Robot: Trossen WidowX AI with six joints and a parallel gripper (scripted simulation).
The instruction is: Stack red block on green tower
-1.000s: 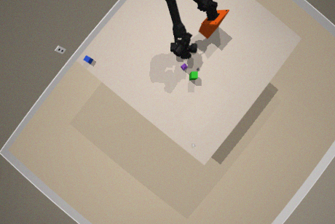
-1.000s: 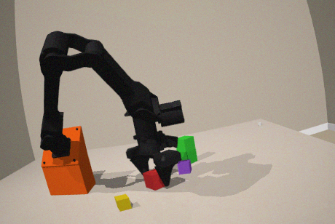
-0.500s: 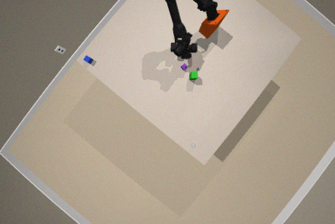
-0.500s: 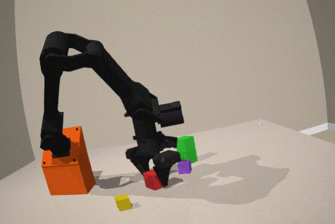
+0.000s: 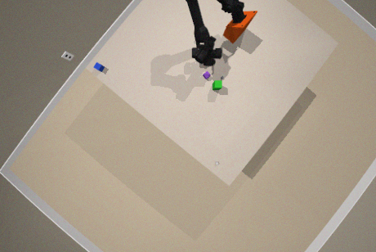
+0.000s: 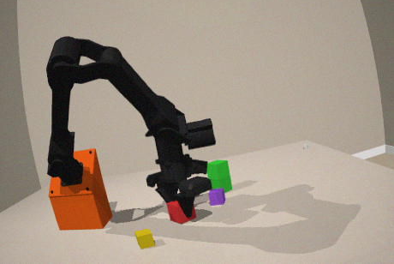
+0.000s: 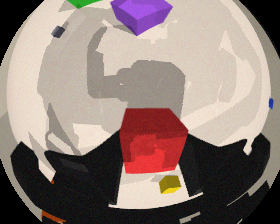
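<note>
My gripper tip is 3 cm short of the tiny grey piece and 18 cm to the right of it. From my gripper tip the other things lie so: red block: 1 cm above; purple cube: 9 cm ahead, 8 cm to the left, 1 cm above; yellow cube: 8 cm behind, 12 cm to the right.
</note>
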